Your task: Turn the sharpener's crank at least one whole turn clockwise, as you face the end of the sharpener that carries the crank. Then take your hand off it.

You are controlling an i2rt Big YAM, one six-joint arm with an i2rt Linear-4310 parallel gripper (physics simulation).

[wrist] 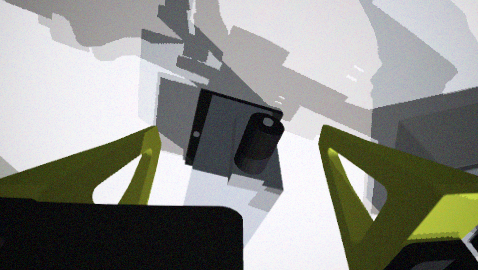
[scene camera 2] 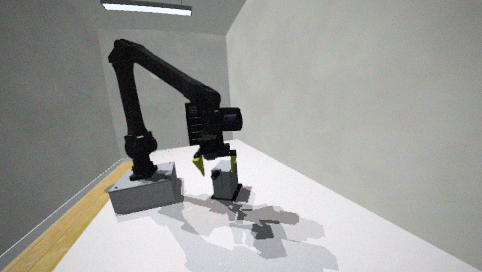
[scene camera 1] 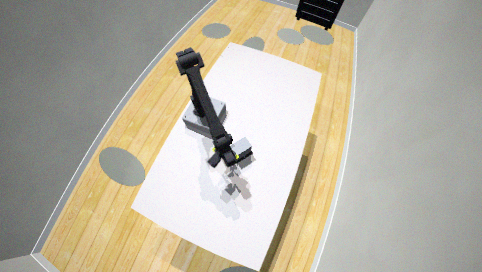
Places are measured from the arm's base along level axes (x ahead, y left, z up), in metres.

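Where they show: gripper, between the fingertips: (wrist: 239, 134) (scene camera 2: 218, 174); arm's base, origin of its link: (scene camera 2: 144, 173).
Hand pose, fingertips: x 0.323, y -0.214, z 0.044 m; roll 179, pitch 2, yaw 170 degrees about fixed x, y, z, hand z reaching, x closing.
Each offset is from my fingertips to the centre of the thing. "*": to the spot under its first point. Level surfaces: height alone.
The grey, box-shaped sharpener @[* dx +0.044, dy +0.111, dz -0.012 m] (scene camera 1: 242, 145) (scene camera 2: 226, 184) (wrist: 212, 132) stands upright on a thin black base. The black, cylindrical crank knob @[dx -0.009, dy +0.015, dz -0.008 m] (scene camera 2: 216, 174) (wrist: 259, 144) sticks out from its end. In the wrist view the knob is right of the middle of that end, between my fingertips and apart from both; the crank's arm is hard to make out. My gripper (scene camera 1: 225, 153) (scene camera 2: 218, 172) (wrist: 239, 134) is wide open and empty, pointing down. In scene camera 2 the right finger overlaps the sharpener's upper body; whether it touches cannot be told.
The arm's grey base block (scene camera 1: 196, 124) (scene camera 2: 145, 198) stands left of the sharpener in scene camera 2, with a gap between them. Both are on the white table @[dz -0.140 m] (scene camera 1: 270, 100) (scene camera 2: 350, 230). A black rack (scene camera 1: 314, 22) stands at the far end of the room. Shadows fall beside the sharpener.
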